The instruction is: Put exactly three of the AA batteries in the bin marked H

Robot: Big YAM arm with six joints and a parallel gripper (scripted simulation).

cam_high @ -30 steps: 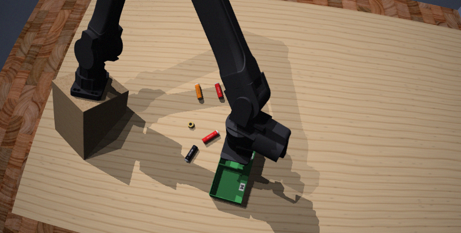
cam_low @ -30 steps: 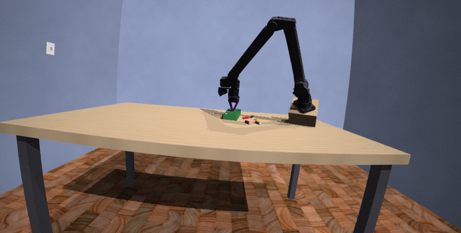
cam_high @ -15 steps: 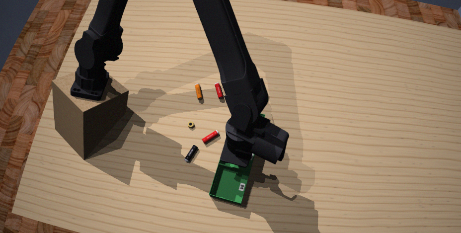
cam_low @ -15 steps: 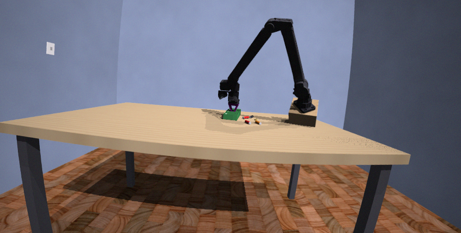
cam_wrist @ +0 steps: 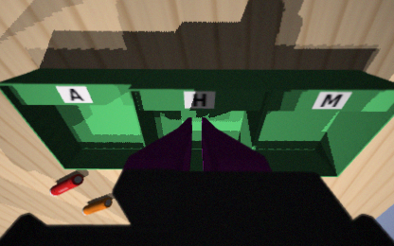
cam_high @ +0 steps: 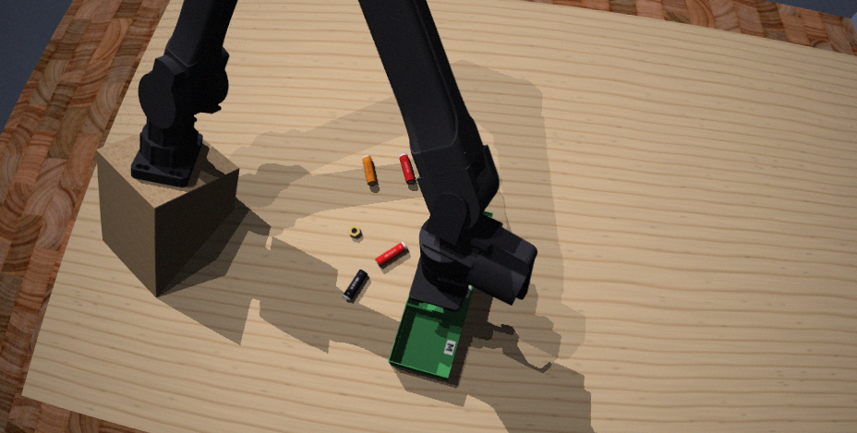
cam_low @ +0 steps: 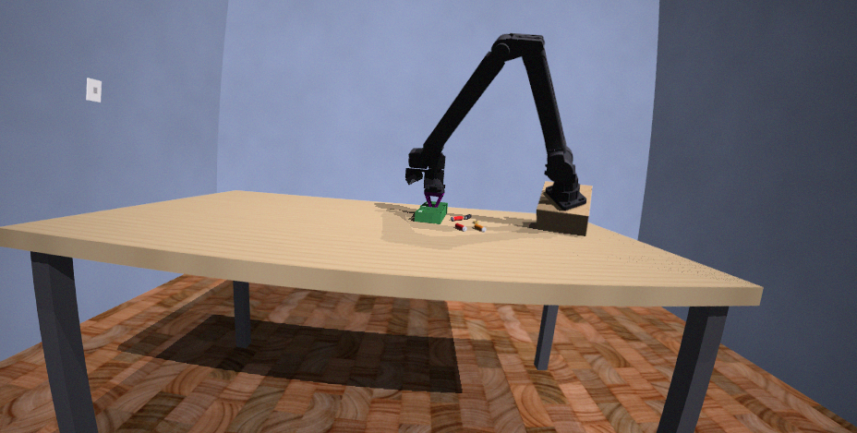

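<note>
The green bin lies right at my hand. From my hand the other things lie so: black AA battery 130 mm behind, 20 mm below; orange AA battery 130 mm behind, 190 mm to the left, 20 mm below; yellow nut 140 mm behind, 80 mm to the left, 20 mm below.
</note>
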